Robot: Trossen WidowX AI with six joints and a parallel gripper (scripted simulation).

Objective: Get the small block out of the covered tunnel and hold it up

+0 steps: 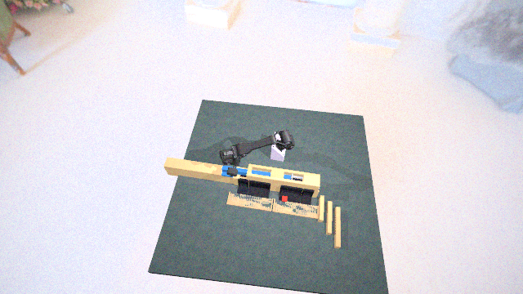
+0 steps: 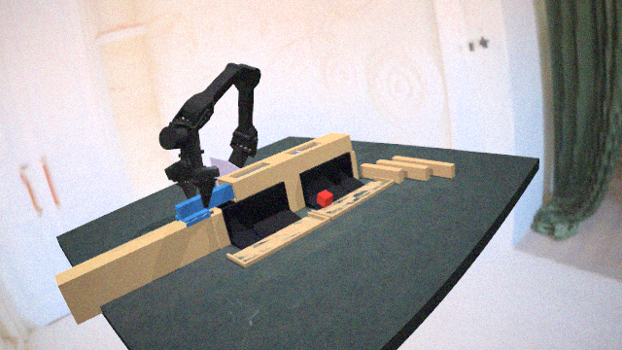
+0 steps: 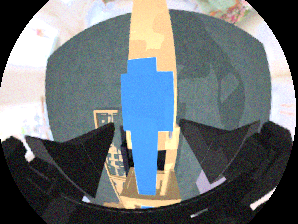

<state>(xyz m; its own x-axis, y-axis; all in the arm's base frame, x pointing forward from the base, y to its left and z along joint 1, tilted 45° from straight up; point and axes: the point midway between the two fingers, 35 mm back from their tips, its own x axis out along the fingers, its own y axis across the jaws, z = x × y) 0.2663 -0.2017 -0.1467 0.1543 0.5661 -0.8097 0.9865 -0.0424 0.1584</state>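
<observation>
Now: gripper tip 20 mm short of the tan tunnel, 80 mm to the right of it and 50 mm above it. Also, from my gripper tip: red block 70 mm ahead, 350 mm to the left, 100 mm below.
</observation>
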